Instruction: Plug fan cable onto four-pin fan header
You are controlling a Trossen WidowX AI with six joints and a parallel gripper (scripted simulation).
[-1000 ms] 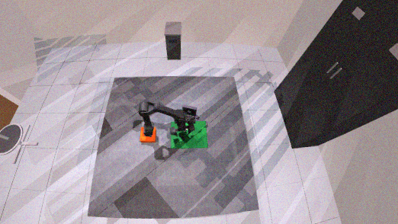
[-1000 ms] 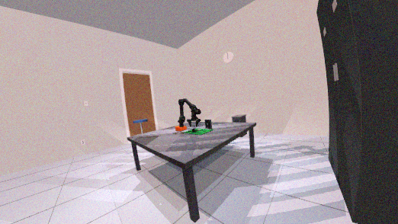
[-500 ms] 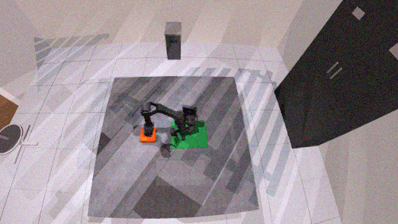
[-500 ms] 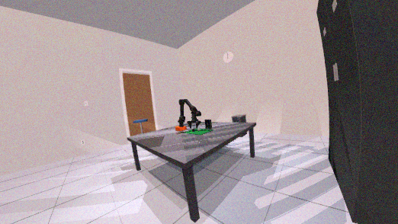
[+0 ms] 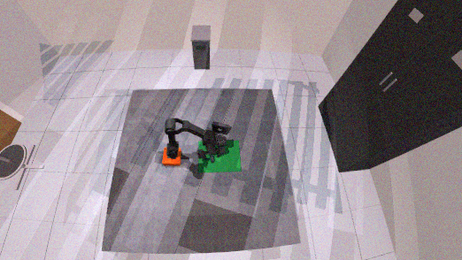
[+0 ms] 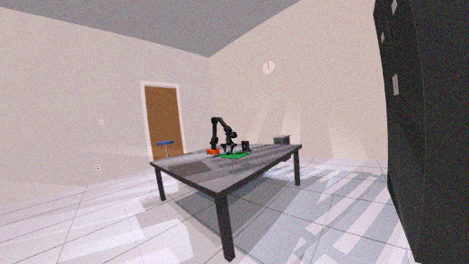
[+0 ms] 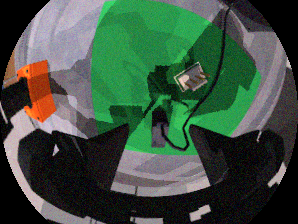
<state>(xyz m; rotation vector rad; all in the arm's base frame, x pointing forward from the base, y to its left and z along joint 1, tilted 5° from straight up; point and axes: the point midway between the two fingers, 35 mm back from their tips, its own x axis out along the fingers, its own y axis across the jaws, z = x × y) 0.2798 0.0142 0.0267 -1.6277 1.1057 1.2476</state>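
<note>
Now: gripper tip 10 mm to the left of the fan plug. Also, from my gripper tip: green board 50 mm ahead, 30 mm to the left, 40 mm below; then white fan header 20 mm ahead, 60 mm to the left, 10 mm below; then black square fan 30 mm ahead, 220 mm to the left, 30 mm above.
</note>
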